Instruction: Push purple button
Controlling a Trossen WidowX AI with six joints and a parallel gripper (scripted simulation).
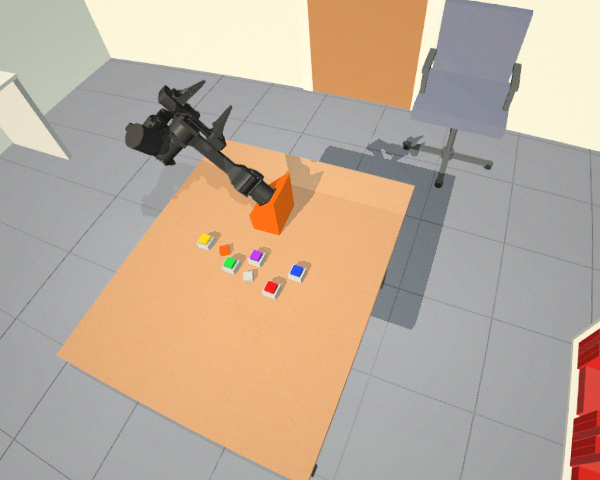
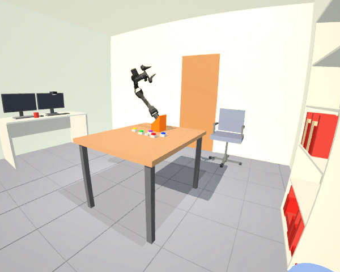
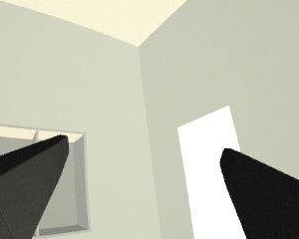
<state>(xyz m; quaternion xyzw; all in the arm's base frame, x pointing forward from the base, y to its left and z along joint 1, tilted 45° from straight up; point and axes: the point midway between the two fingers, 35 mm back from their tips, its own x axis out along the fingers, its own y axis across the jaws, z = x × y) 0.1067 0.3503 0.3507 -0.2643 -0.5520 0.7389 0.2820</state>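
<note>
My gripper tip is 50 mm short of the purple button, 10 mm to the right of it and 610 mm above it. From my gripper tip the other things lie so: red button: 140 mm ahead, 110 mm to the left, 610 mm below; then green button: 110 mm ahead, 60 mm to the right, 610 mm below; then blue button: 50 mm ahead, 170 mm to the left, 610 mm below.
</note>
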